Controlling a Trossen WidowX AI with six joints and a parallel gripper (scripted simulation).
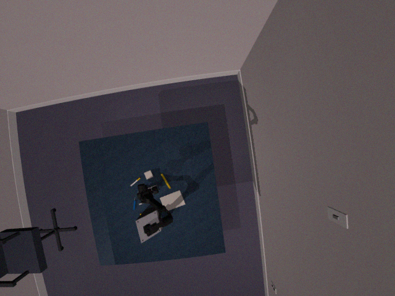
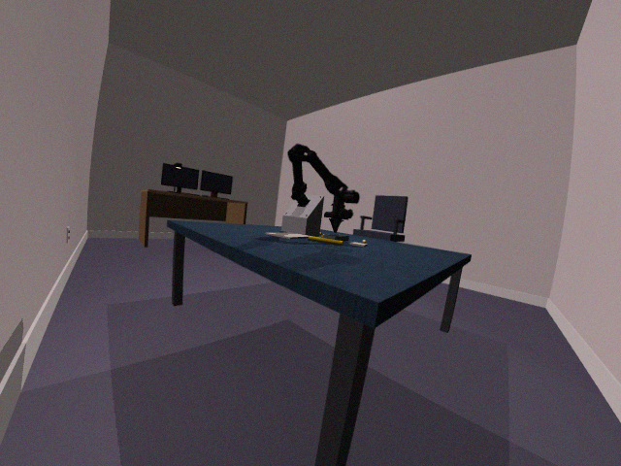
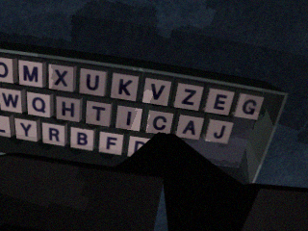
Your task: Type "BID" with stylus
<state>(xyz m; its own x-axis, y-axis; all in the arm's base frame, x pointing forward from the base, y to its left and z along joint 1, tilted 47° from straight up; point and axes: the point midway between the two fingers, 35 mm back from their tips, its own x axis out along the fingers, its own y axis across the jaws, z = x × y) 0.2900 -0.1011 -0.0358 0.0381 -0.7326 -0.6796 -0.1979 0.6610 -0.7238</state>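
My gripper tip is now 3 cm above the D key, 2 cm past it and 1 cm to the right of it. Round my gripper tip: I key (3 cm below, 2 cm to the left); then small white block (14 cm ahead, 4 cm below); then yellow pencil (15 cm to the right, 6 cm ahead, 3 cm below).
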